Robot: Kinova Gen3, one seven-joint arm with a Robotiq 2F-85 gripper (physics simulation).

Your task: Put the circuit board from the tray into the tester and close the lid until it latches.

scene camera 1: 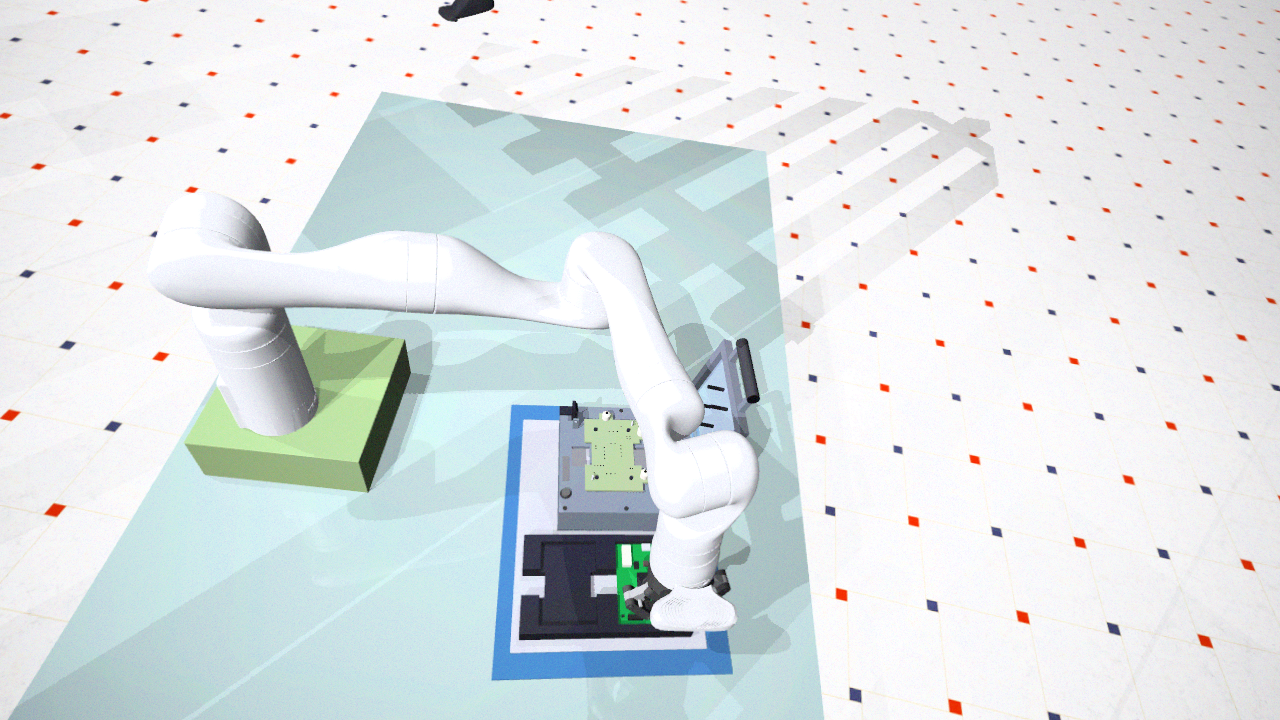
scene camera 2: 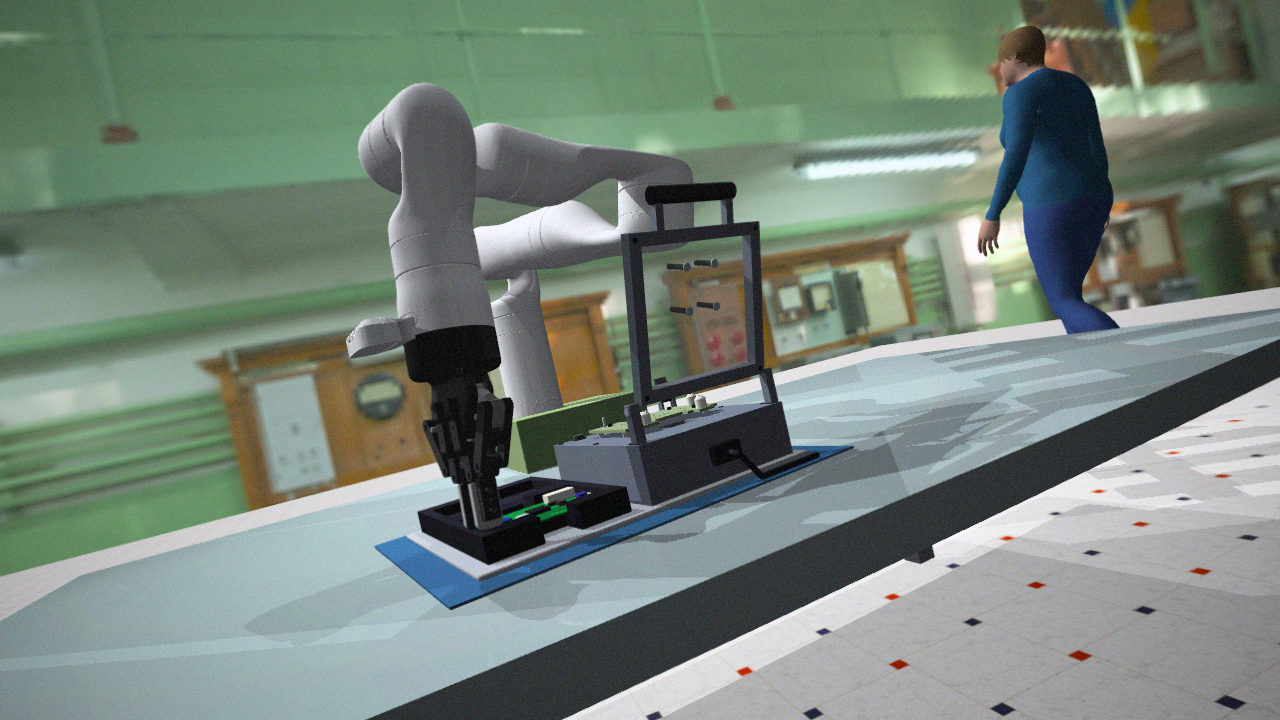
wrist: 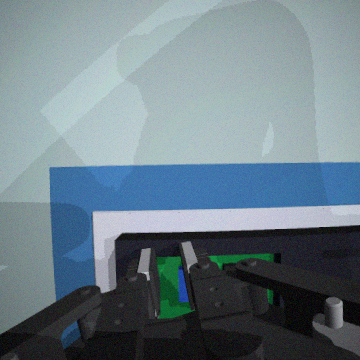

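Pixels of known places: gripper, fingertip midpoint: (scene camera 2: 484,527) (wrist: 168,260); arm's base, link origin: (scene camera 1: 281,407) (scene camera 2: 537,412).
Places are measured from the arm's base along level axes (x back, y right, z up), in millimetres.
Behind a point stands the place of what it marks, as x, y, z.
The green circuit board (scene camera 1: 633,559) @[-465, 228, -62] (scene camera 2: 536,512) @[-483, 264, -59] (wrist: 243,258) @[-454, 312, -61] lies in the right end of the black tray (scene camera 1: 563,609) @[-366, 287, -63] (scene camera 2: 447,527) @[-428, 325, -57] (wrist: 214,237) @[-471, 328, -55]. My gripper (scene camera 1: 640,600) (scene camera 2: 479,515) @[-499, 318, -53] (wrist: 168,260) @[-499, 318, -53] reaches straight down into the tray. Its fingers are shut on the circuit board, around its blue component (wrist: 183,286) @[-492, 301, -54]. The grey tester (scene camera 1: 599,515) @[-421, 176, -31] (scene camera 2: 680,447) @[-551, 144, -34] stands just behind the tray. Its pale green nest (scene camera 1: 613,452) @[-448, 88, -12] is bare. Its clear lid (scene camera 1: 720,385) @[-581, 72, 118] (scene camera 2: 633,313) @[-567, 174, 92] stands upright with the black handle (scene camera 1: 747,369) @[-591, 106, 194] (scene camera 2: 689,192) @[-601, 111, 185] on top.
Tray and tester sit on a white plate (scene camera 1: 536,447) @[-343, 34, -75] over a blue mat (scene camera 1: 609,665) @[-420, 356, -79] (scene camera 2: 429,582) @[-498, 369, -79] (wrist: 178,186) @[-489, 359, -79]. The arm's green pedestal (scene camera 1: 340,429) @[-79, 40, 1] is to the left. A person (scene camera 2: 1056,179) walks behind the table. The table's front edge (scene camera 2: 805,573) @[-726, 207, -101] is close to the mat.
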